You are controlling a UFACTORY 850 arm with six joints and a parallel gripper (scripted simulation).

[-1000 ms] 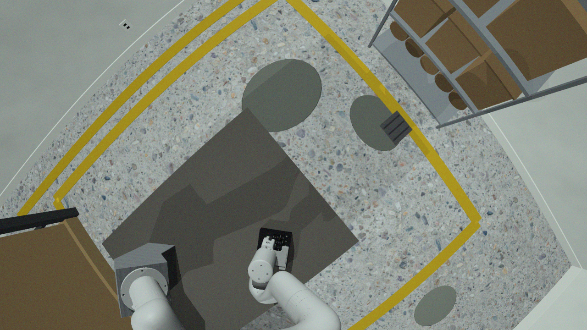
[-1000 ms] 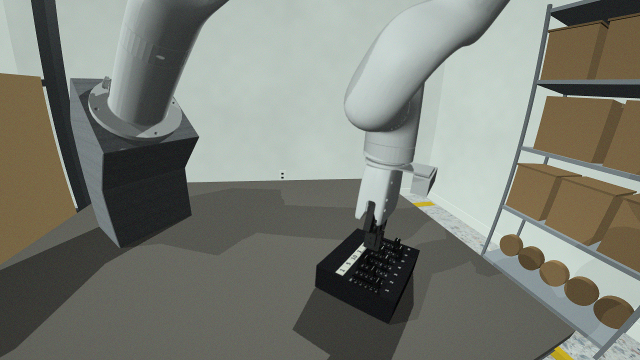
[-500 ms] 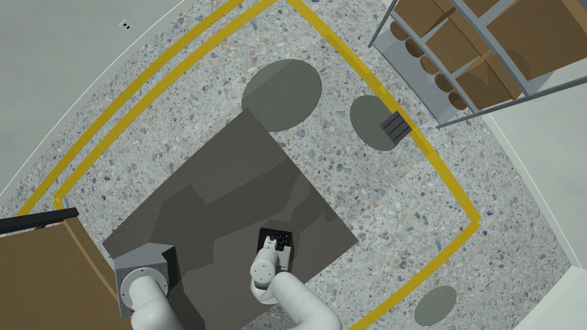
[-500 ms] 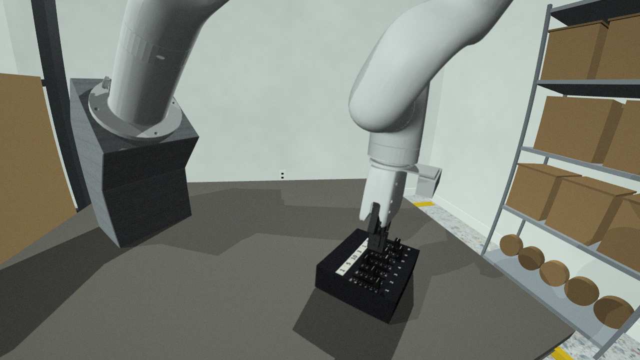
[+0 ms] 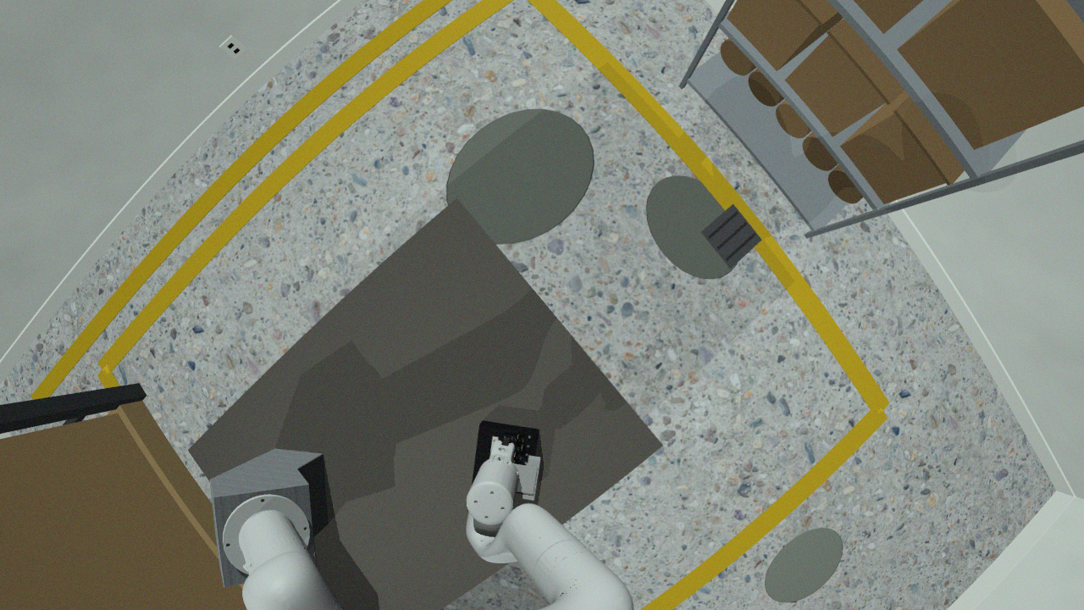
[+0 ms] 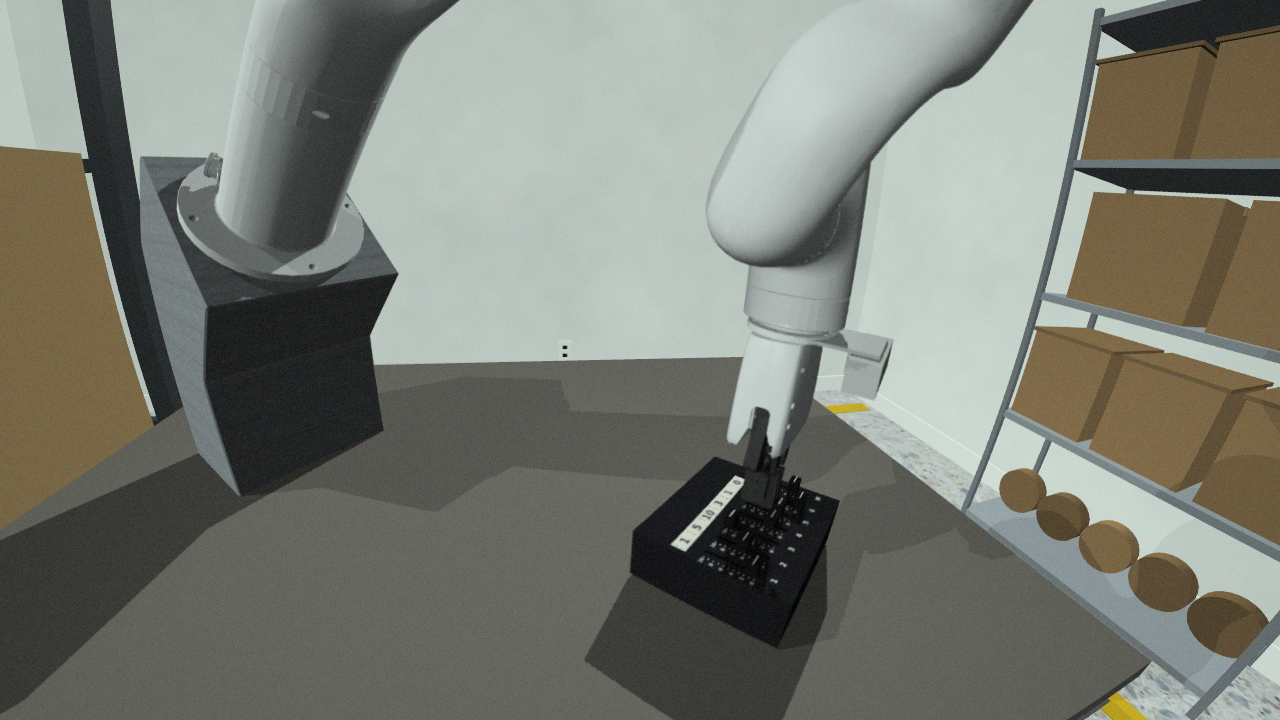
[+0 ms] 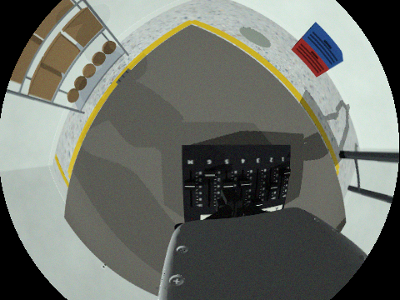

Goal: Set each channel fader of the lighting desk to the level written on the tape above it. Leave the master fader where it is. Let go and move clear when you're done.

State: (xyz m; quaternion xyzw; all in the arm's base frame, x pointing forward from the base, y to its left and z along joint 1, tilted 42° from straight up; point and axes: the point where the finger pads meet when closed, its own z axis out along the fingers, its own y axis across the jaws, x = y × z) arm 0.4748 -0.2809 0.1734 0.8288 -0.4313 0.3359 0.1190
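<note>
Now: hand 5 cm short of the fader knob and 2 cm above it.
</note>
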